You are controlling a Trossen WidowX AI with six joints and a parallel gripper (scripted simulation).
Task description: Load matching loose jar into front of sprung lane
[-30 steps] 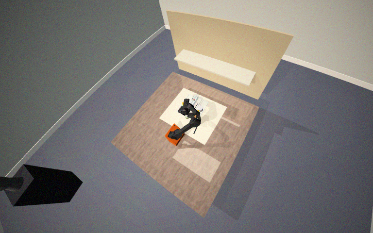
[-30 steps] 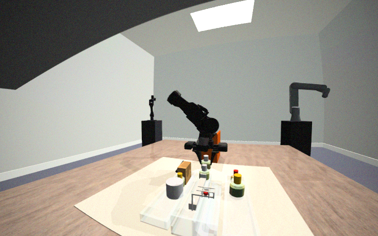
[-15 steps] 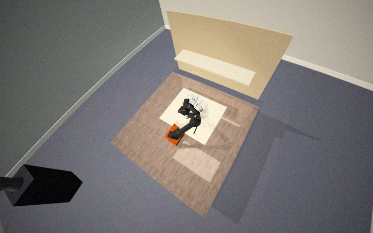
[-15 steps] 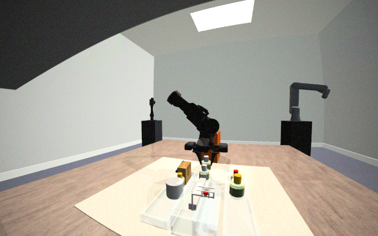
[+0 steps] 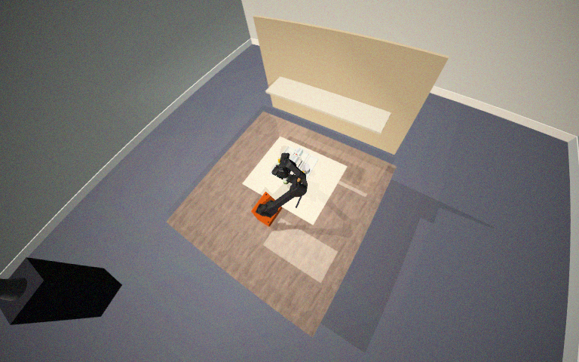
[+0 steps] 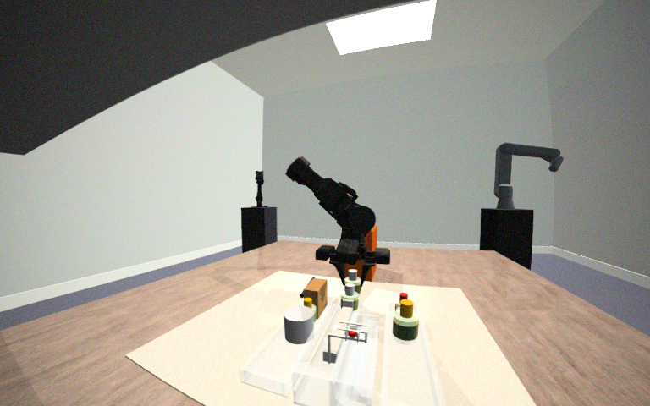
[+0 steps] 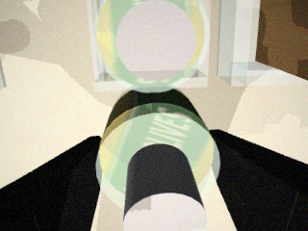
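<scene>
Now: the brown box 80 mm to the right of my gripper tip, 60 mm ahead of it and 10 mm below it. Round my gripper tip: grey cylinder (160 mm ahead, 90 mm to the right, 20 mm below).
</scene>
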